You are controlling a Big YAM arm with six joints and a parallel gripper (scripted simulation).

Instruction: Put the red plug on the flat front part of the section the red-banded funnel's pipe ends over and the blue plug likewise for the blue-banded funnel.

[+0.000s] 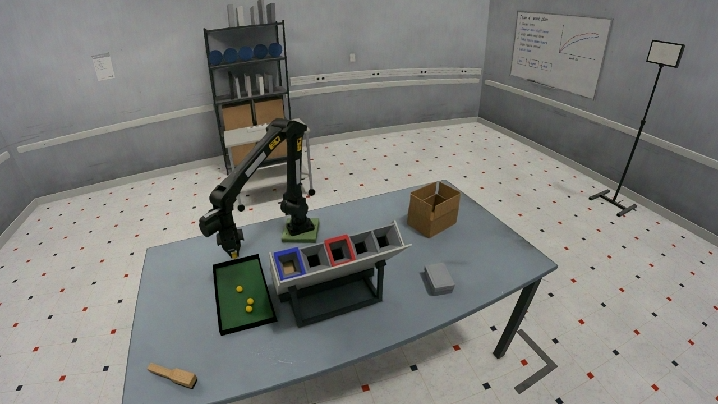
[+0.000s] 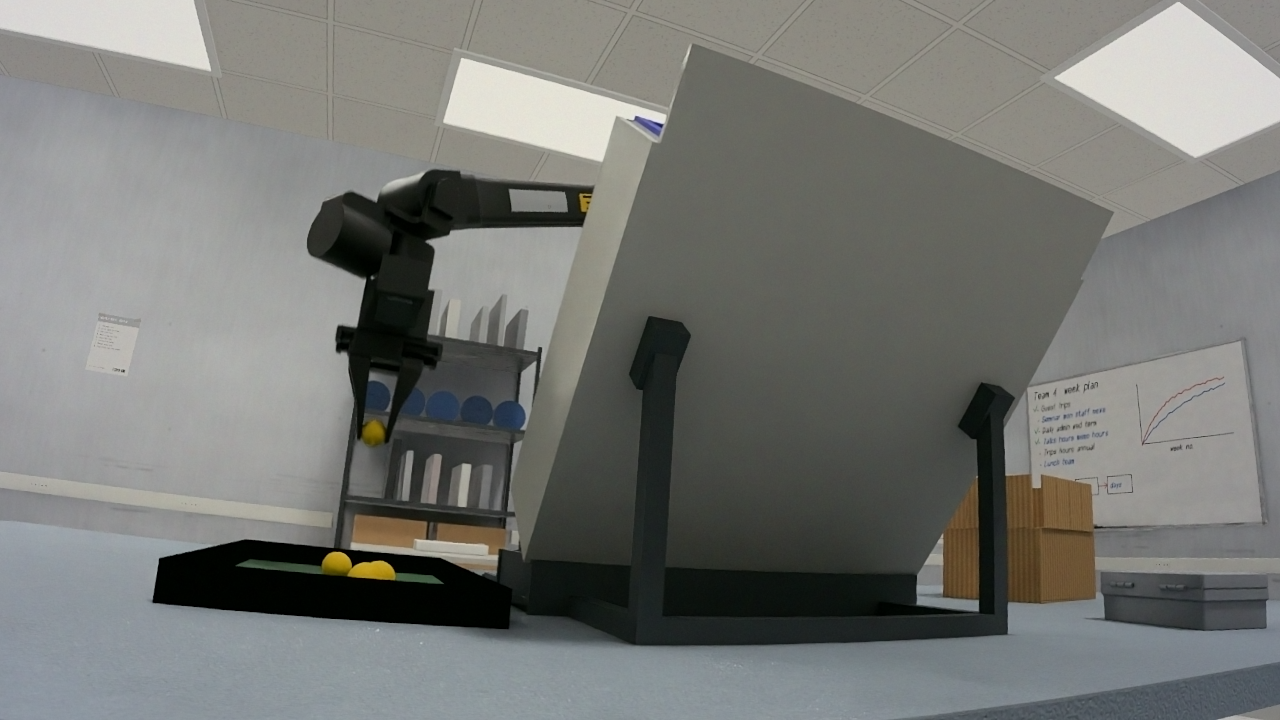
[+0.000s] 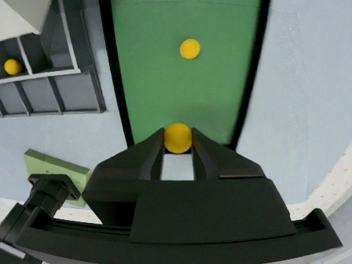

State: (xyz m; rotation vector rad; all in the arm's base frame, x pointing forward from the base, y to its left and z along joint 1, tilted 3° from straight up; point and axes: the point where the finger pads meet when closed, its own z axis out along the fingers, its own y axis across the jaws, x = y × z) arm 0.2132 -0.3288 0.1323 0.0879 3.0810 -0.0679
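My gripper is now 340 mm short of the blue band, 150 mm to the right of it and 180 mm below it. From my hand the other things lie so: cover: 200 mm ahead, 310 mm to the left, 60 mm above; then green tray: 60 mm ahead, 20 mm to the right, 140 mm below; then red band: 350 mm ahead, 300 mm to the left, 180 mm above.
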